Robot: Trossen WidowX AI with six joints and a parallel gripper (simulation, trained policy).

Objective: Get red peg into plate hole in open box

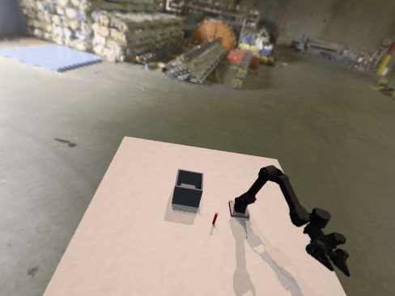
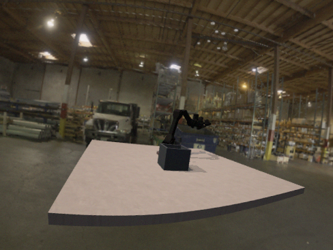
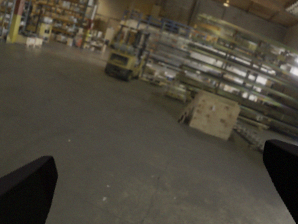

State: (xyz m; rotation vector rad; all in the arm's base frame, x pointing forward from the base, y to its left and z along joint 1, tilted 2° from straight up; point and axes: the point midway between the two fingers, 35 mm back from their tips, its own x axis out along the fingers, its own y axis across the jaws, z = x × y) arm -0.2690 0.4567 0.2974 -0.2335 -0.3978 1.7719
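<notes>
My gripper tip is now 420 mm short of the red peg, 360 mm to the left of it and 270 mm above it. Round my gripper tip: plate 610 mm ahead, 520 mm to the right, 260 mm below.
</notes>
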